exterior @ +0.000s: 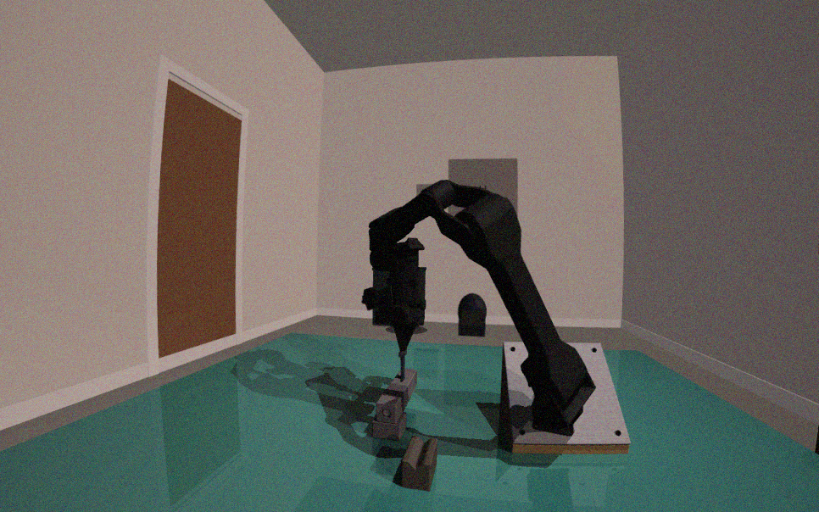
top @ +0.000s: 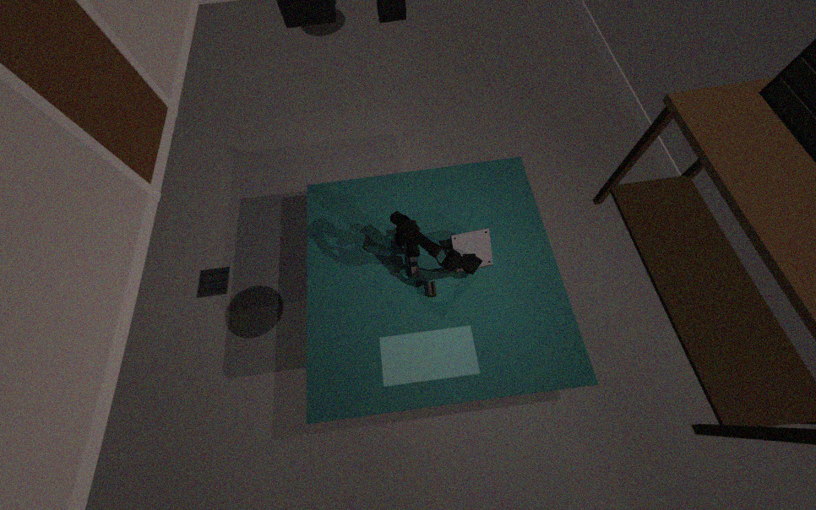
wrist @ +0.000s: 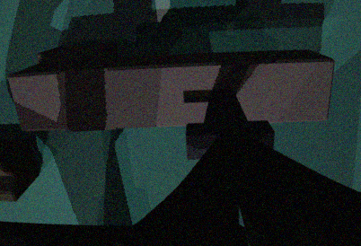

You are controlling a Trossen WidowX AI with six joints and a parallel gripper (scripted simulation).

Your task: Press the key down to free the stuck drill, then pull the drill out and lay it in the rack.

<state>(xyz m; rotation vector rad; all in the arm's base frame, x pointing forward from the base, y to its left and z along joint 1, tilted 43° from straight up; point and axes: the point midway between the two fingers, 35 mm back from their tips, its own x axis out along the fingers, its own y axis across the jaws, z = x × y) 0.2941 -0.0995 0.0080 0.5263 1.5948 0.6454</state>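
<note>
Right now the drill is 80 mm below my gripper tip and 50 mm to the left of it. The rest, counted from my gripper tip: brown rack: 200 mm to the left, 110 mm below, 80 mm behind; then grey block: 90 mm below, 30 mm to the left.
</note>
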